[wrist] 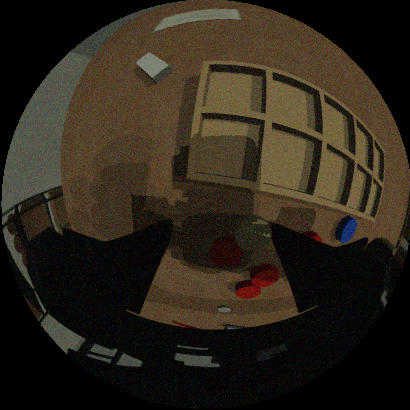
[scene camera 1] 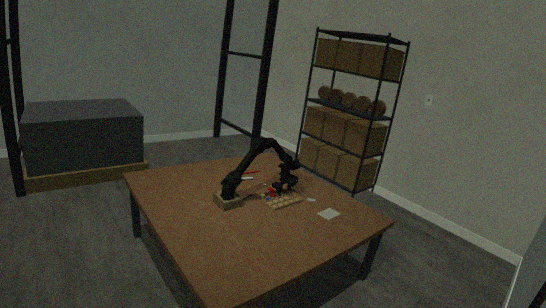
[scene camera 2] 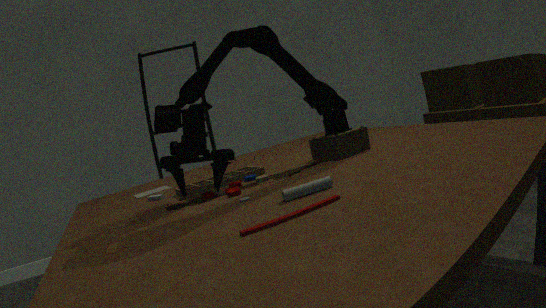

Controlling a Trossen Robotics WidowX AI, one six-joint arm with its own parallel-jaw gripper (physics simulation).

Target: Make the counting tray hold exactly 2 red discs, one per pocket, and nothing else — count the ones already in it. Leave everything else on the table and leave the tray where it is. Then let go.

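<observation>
The pale wooden counting tray (scene camera 1: pixel 284 206) (wrist: pixel 268 95) has two rows of pockets; no disc shows in them in the wrist view. My gripper (scene camera 2: pixel 201 195) (wrist: pixel 222 226) is open and empty, low beside the tray's long side. In the wrist view, a shadowed red disc (wrist: pixel 226 251) lies between the fingers' lines of sight, with a pale disc (wrist: pixel 250 235) touching or overlapping it. Two more red discs, one (wrist: pixel 265 276) beside the other (wrist: pixel 248 290), lie farther from the tray. Another red disc (wrist: pixel 313 236) is partly hidden by the right finger. A blue disc (wrist: pixel 346 230) lies near the tray.
A white block (scene camera 2: pixel 156 197) (wrist: pixel 153 65) and a flat white sheet (scene camera 1: pixel 329 214) (wrist: pixel 200 18) lie beyond the tray's end. A white tube (scene camera 2: pixel 307 189), a red rod (scene camera 2: pixel 290 216) and a small pale disc (scene camera 2: pixel 244 199) (wrist: pixel 224 309) lie on the side away from the tray.
</observation>
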